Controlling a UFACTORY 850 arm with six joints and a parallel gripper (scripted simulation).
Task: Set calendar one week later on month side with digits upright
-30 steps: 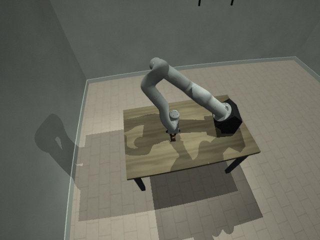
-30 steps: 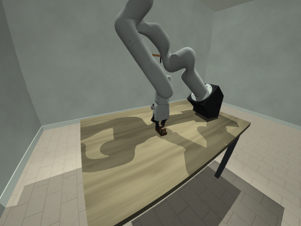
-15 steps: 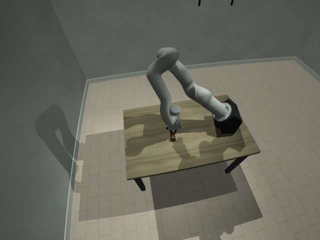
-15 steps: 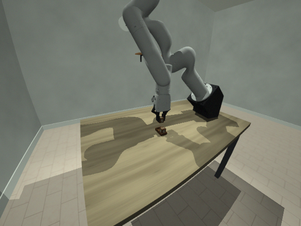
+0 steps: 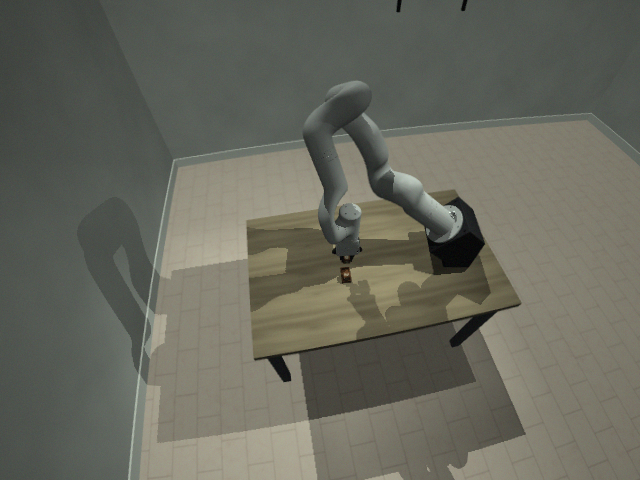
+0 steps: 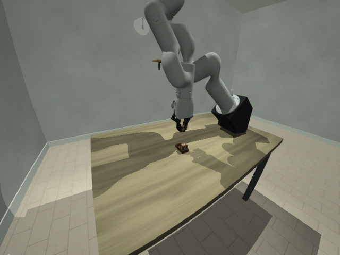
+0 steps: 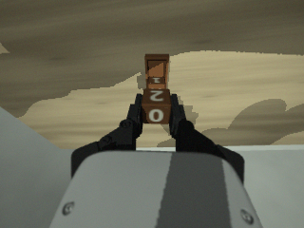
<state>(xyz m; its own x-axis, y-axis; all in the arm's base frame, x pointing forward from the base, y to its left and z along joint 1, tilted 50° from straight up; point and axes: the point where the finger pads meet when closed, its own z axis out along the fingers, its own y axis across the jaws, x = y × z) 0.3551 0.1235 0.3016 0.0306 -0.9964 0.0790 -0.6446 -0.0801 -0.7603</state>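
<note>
My gripper is now 2 cm to the right of the brown tray and 13 cm above it. From my hand the other things lie so: brown digit cube: 1 cm below.
</note>
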